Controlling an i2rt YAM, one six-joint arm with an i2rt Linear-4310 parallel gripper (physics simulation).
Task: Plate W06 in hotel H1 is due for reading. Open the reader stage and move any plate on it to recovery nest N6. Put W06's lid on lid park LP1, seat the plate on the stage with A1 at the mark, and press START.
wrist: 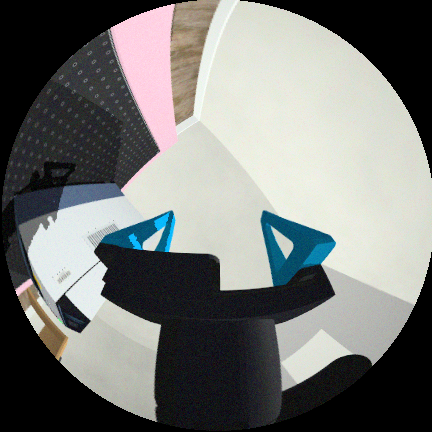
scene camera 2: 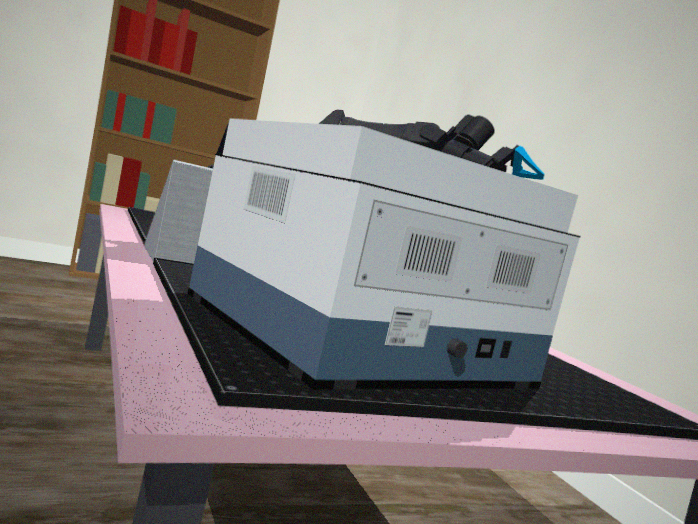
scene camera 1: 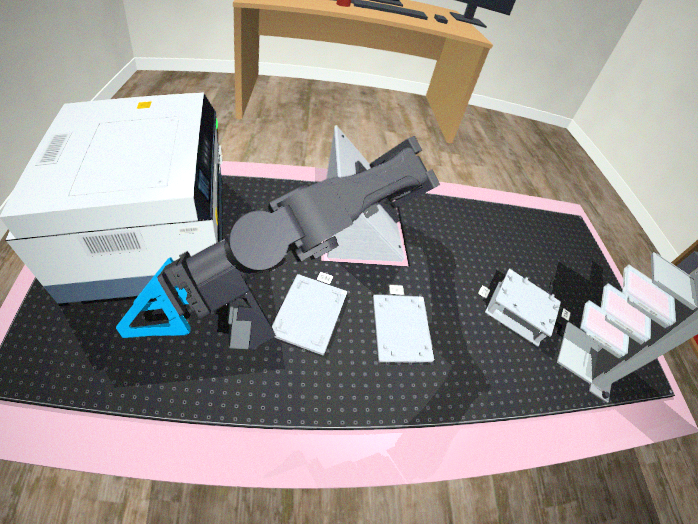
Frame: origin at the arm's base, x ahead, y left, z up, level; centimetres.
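Where they show: gripper, fingertip midpoint: [wrist: 217,214] [scene camera 1: 128,318].
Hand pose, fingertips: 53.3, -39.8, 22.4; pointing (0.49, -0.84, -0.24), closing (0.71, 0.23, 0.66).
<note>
Things, the pixels of their top centre, and the offset from my fingertips, as dx, dy, dz. "spot": a spot on its surface instead. Level surfaces: height alone.
- blue reader at its top centre: [scene camera 2: 395,155] [scene camera 1: 118,140] [wrist: 108,292] -39.6, -18.1, -2.2
- hotel at a spot on its surface: [scene camera 1: 648,350] spot: -2.2, +93.2, -10.8
- raised pale platform at its top centre: [scene camera 1: 533,297] -22.8, +77.0, -22.5
- black perforated board at its surface level: dz -30.0
- pink table at its surface level: dz -31.3
My gripper [scene camera 1: 120,329] [scene camera 2: 541,175] [wrist: 217,214] is open, its blue fingers wide apart with nothing between them. It hangs in the air beside the white and blue reader [scene camera 1: 121,152] [scene camera 2: 270,248] [wrist: 75,240], at its lower left corner in the scene camera 1 view. The reader's dark front faces right there, seen edge-on; its stage and START do not show. A hotel [scene camera 1: 648,350] at the far right holds several pink-filled plates; I cannot tell which is W06. Two flat pale fixtures [scene camera 1: 310,314] [scene camera 1: 403,328] lie mid-board; their labels are too small to read.
A raised pale platform [scene camera 1: 529,303] with corner pins stands left of the hotel. The arm's grey wedge base [scene camera 1: 363,239] stands behind the flat fixtures. Everything stands on a black perforated board [scene camera 1: 338,394] [wrist: 50,115] on a pink table [scene camera 1: 225,451] [scene camera 2: 169,420] [wrist: 145,60].
</note>
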